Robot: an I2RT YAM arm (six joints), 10 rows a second.
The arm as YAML. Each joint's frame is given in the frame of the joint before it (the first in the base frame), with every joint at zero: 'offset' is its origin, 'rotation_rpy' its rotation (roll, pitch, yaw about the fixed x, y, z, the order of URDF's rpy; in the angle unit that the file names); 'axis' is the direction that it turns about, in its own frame. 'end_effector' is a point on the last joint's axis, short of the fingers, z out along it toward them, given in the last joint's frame.
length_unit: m
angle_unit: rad
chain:
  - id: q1
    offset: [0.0, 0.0, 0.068]
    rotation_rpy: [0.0, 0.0, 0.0]
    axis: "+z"
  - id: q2
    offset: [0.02, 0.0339, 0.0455]
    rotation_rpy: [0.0, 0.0, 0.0]
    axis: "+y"
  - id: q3
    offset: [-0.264, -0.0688, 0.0]
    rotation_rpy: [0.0, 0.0, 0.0]
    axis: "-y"
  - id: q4
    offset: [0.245, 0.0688, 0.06]
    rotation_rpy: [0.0, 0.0, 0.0]
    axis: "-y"
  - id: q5
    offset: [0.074, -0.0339, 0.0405]
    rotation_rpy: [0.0, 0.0, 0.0]
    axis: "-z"
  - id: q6
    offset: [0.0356, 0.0, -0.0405]
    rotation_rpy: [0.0, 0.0, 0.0]
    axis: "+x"
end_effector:
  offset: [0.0, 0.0, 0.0]
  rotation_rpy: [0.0, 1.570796, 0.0]
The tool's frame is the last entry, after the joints.
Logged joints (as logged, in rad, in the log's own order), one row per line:
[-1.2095 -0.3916 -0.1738 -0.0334 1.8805 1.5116]
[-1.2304 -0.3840 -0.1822 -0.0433 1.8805 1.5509]
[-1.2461 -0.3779 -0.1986 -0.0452 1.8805 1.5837]
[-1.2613 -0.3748 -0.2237 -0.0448 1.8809 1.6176]
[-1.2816 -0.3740 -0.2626 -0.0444 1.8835 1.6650]
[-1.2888 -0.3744 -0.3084 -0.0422 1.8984 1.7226]
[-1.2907 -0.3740 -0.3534 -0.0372 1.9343 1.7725]
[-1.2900 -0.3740 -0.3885 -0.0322 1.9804 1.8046]
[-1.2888 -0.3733 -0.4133 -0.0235 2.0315 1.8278]
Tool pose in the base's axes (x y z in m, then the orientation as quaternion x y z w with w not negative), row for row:
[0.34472 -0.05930 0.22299 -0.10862 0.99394 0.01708 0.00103]
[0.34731 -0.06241 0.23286 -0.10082 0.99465 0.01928 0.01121]
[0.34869 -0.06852 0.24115 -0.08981 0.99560 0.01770 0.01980]
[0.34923 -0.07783 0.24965 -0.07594 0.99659 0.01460 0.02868]
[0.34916 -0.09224 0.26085 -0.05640 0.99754 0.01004 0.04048]
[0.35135 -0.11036 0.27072 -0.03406 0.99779 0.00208 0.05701]
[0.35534 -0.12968 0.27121 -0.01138 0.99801 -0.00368 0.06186]
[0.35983 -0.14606 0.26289 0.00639 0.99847 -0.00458 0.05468]
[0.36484 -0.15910 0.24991 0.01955 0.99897 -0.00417 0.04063]
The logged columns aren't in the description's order. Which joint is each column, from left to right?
Columns, left to right: q4, q6, q1, q5, q2, q3.
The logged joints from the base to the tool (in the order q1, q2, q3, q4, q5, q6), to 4 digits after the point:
[-0.1738 1.8805 1.5116 -1.2095 -0.0334 -0.3916]
[-0.1822 1.8805 1.5509 -1.2304 -0.0433 -0.3840]
[-0.1986 1.8805 1.5837 -1.2461 -0.0452 -0.3779]
[-0.2237 1.8809 1.6176 -1.2613 -0.0448 -0.3748]
[-0.2626 1.8835 1.6650 -1.2816 -0.0444 -0.3740]
[-0.3084 1.8984 1.7226 -1.2888 -0.0422 -0.3744]
[-0.3534 1.9343 1.7725 -1.2907 -0.0372 -0.3740]
[-0.3885 1.9804 1.8046 -1.2900 -0.0322 -0.3740]
[-0.4133 2.0315 1.8278 -1.2888 -0.0235 -0.3733]

